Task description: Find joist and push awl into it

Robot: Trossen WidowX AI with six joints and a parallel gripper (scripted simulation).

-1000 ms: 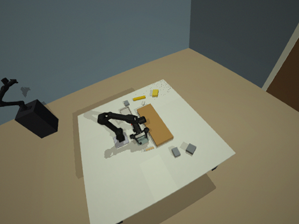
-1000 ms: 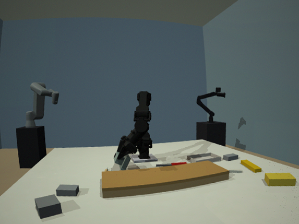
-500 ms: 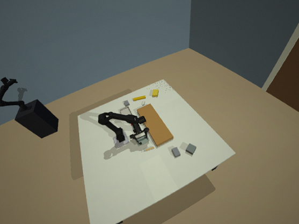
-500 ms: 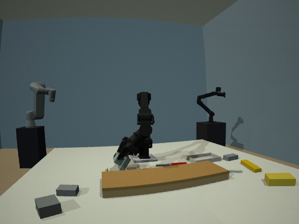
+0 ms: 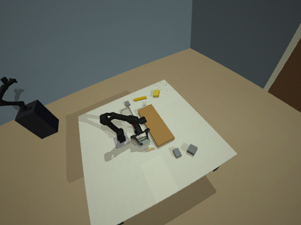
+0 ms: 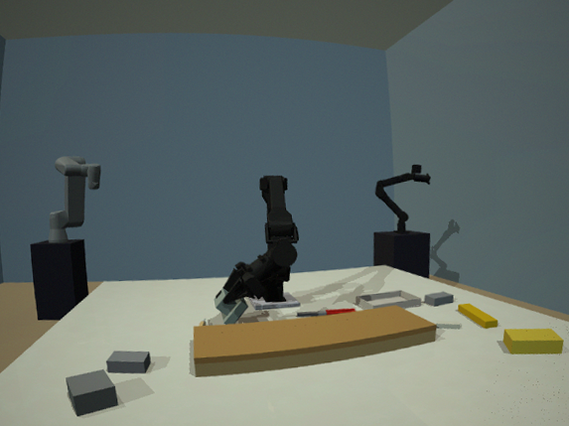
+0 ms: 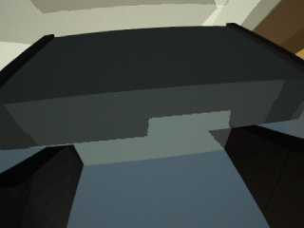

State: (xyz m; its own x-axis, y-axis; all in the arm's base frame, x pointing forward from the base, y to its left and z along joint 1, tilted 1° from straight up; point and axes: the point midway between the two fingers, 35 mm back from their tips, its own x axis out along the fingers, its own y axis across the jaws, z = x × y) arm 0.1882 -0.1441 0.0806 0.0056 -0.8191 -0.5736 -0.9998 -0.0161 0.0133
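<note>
My gripper tip is 60 mm to the left of the wooden-handled pointed tool and 70 mm above it. The rest, counted from my gripper tip: grey tray: 40 mm behind, 490 mm to the left, 70 mm below; then red-handled tool: 30 mm behind, 280 mm to the left, 70 mm below; then stud finder: 20 mm behind, 10 mm below.
</note>
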